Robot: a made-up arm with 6 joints.
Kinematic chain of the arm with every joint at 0, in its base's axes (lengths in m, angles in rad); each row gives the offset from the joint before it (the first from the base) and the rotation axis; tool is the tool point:
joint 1: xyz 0 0 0.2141 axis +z
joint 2: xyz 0 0.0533 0 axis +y
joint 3: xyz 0 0 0.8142 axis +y
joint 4: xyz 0 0 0.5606 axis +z
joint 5: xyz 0 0 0 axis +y
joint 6: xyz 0 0 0.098 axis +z
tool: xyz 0 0 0
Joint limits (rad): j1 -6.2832..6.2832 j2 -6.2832..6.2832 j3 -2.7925..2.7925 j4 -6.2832..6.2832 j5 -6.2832..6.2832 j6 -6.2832..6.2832
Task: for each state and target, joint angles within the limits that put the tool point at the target. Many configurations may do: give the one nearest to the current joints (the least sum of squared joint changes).
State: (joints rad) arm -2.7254 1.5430 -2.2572 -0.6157 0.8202 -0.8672
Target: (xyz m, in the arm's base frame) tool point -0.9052 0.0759 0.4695
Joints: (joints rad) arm -3.2351 2.0097 -1.8315 -0.6208 0.8907 -0.8672
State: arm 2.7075 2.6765 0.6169 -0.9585 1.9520 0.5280
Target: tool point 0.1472 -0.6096 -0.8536
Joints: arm 1.7819 3.3518 0.7099 -0.8512 1.9092 0.5280
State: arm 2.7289 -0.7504 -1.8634 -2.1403 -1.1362 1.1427
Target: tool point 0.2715 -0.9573 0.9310
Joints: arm 1.9731 -0.4863 -1.1724 -2.1826 -1.1051 1.1427
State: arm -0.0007 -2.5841 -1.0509 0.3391 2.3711 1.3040
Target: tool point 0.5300 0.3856 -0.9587
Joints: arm 0.4920 -3.4864 -0.5621 0.3837 1.7296 1.3040
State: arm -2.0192 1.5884 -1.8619 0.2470 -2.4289 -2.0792
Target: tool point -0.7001 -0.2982 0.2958
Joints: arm -2.7841 2.0899 -1.8590 0.3085 -2.4534 -2.0792
